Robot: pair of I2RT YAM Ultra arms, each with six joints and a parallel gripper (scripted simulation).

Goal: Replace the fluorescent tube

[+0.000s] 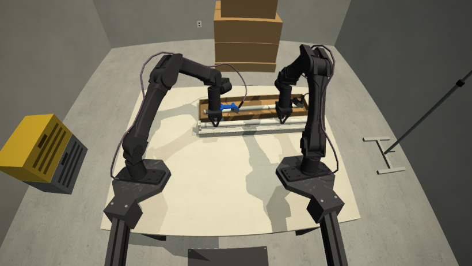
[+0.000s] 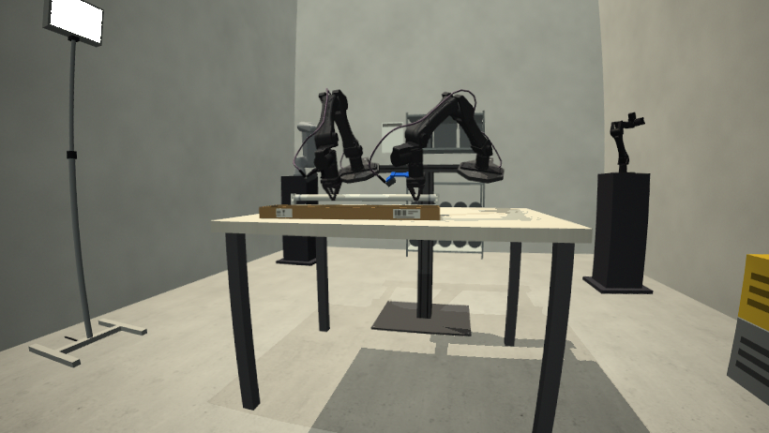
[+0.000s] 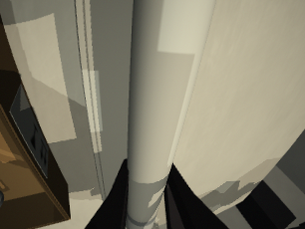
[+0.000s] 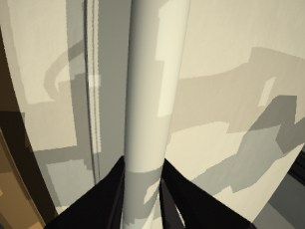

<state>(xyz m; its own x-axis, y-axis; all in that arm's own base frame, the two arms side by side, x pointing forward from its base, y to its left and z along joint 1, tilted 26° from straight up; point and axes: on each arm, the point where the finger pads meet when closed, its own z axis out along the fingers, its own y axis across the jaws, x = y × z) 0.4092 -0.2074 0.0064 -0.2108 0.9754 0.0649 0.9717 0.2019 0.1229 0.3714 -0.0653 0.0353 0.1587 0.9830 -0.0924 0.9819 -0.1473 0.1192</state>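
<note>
Now: right hand 120 mm to the right of the white light fixture and 10 mm above it. The rest, counted from my right hand: old fluorescent tube (140 mm ahead, 120 mm to the left, 50 mm below); LED tube (120 mm to the left); brown carton (150 mm ahead, 120 mm to the left, 40 mm below).
</note>
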